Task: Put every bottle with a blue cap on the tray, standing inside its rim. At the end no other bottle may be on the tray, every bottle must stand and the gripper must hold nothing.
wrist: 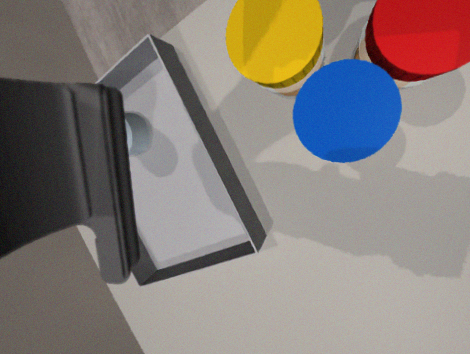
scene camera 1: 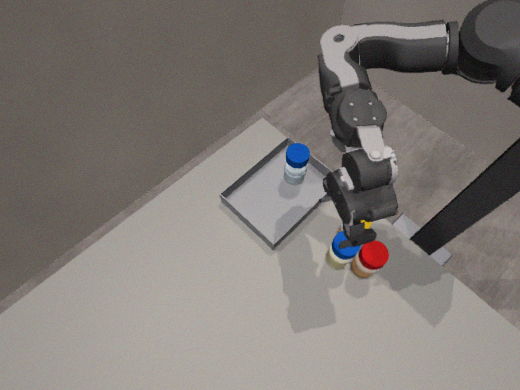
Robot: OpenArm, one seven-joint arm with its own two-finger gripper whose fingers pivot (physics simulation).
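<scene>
A blue-capped bottle (scene camera 1: 297, 164) (wrist: 140, 133) stands on the grey tray (scene camera 1: 252, 202) (wrist: 199, 125), inside its rim; a finger hides most of it in the wrist view. A second blue-capped bottle (scene camera 1: 338, 259) (wrist: 347, 111) stands on the table, off the tray. My gripper (scene camera 1: 358, 240) is open and empty, above this second bottle's group; one finger shows at the left of the wrist view. A red-capped bottle (scene camera 1: 373, 255) (wrist: 425, 37) and a yellow-capped bottle (scene camera 1: 366, 224) (wrist: 275, 42) stand close beside the second blue one. The arm mostly hides the yellow one in the scene view.
The tray's near side wall lies a short way from the bottle group. The table edge (scene camera 1: 480, 298) runs behind the bottles, with a dark post (scene camera 1: 465, 200) beyond it. The arm's shadow falls across the table beside the bottles.
</scene>
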